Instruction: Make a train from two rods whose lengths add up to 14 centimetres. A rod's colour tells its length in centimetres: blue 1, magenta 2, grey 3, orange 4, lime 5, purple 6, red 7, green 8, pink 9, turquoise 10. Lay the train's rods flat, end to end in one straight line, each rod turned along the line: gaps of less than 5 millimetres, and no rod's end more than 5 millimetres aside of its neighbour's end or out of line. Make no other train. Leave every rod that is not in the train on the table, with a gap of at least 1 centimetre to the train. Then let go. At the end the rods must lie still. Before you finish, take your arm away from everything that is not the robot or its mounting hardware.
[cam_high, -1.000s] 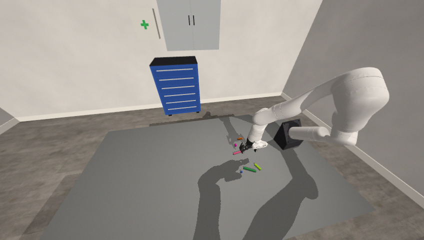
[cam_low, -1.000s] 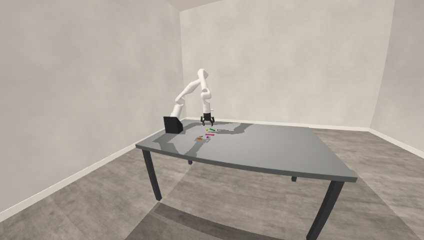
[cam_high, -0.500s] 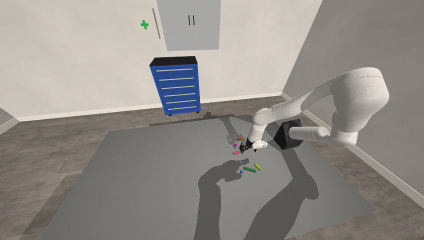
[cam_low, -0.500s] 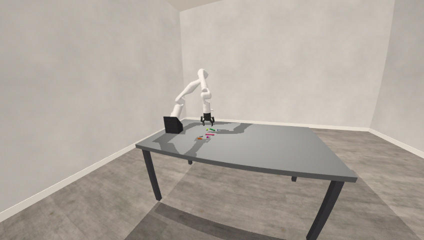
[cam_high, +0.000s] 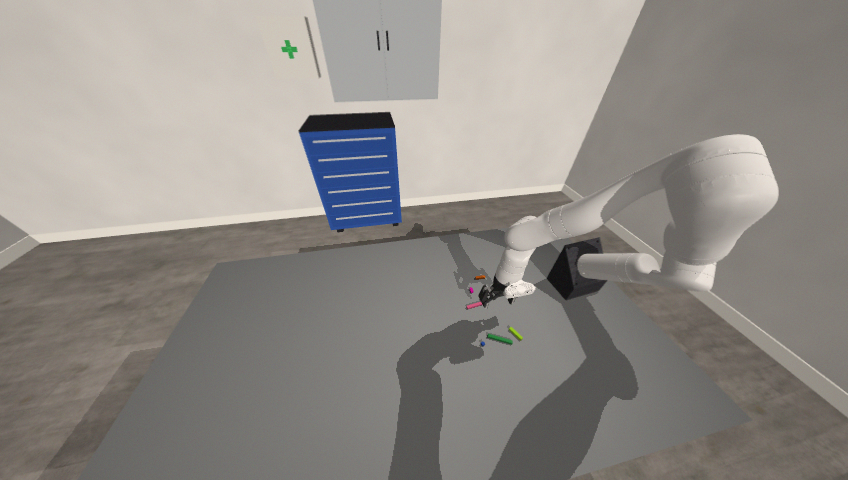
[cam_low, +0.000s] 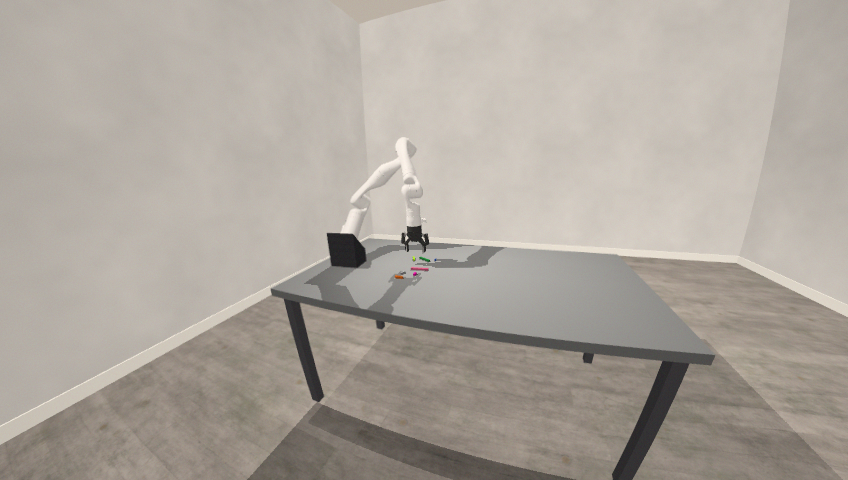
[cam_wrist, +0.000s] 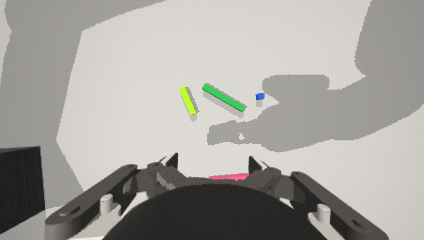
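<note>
Now: the lime rod 40 mm behind my hand, 90 mm to the left of it and 80 mm below it. Round my hand: blue rod: 90 mm ahead, 80 mm to the left, 80 mm below; then green rod: 20 mm ahead, 90 mm to the left, 80 mm below; then pink rod: 30 mm ahead, 60 mm to the right, 80 mm below.
</note>
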